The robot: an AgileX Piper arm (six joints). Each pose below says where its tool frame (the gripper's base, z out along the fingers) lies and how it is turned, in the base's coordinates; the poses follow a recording.
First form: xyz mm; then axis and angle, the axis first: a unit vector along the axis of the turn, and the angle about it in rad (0 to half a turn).
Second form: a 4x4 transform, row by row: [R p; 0 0 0 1], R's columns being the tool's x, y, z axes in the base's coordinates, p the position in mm. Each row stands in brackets. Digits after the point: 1 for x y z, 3 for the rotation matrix.
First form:
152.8, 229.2, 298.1, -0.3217, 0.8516, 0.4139, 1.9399
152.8, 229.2, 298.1, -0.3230, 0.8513, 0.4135, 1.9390
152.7, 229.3, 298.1, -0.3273, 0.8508, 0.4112, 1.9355
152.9, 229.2, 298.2, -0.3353, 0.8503, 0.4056, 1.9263
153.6, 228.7, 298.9, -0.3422, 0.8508, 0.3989, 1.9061
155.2, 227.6, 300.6, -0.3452, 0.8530, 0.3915, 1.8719
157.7, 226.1, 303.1, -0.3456, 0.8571, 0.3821, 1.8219
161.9, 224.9, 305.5, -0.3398, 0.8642, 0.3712, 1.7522
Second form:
[[-0.220, -0.759, 0.613, 152.8], [0.013, 0.626, 0.780, 229.2], [-0.975, 0.180, -0.128, 298.1], [0, 0, 0, 1]]
[[-0.218, -0.760, 0.613, 152.8], [0.012, 0.626, 0.780, 229.2], [-0.976, 0.177, -0.127, 298.1], [0, 0, 0, 1]]
[[-0.211, -0.762, 0.612, 152.7], [0.006, 0.625, 0.780, 229.3], [-0.977, 0.169, -0.127, 298.1], [0, 0, 0, 1]]
[[-0.196, -0.765, 0.614, 152.9], [-0.004, 0.627, 0.779, 229.2], [-0.980, 0.151, -0.126, 298.2], [0, 0, 0, 1]]
[[-0.173, -0.764, 0.622, 153.6], [-0.010, 0.633, 0.774, 228.7], [-0.985, 0.128, -0.118, 298.9], [0, 0, 0, 1]]
[[-0.142, -0.756, 0.639, 155.2], [-0.008, 0.647, 0.763, 227.6], [-0.990, 0.103, -0.098, 300.6], [0, 0, 0, 1]]
[[-0.099, -0.740, 0.665, 157.7], [0.000, 0.669, 0.744, 226.1], [-0.995, 0.074, -0.066, 303.1], [0, 0, 0, 1]]
[[-0.044, -0.712, 0.701, 161.9], [0.018, 0.701, 0.713, 224.9], [-0.999, 0.044, -0.018, 305.5], [0, 0, 0, 1]]

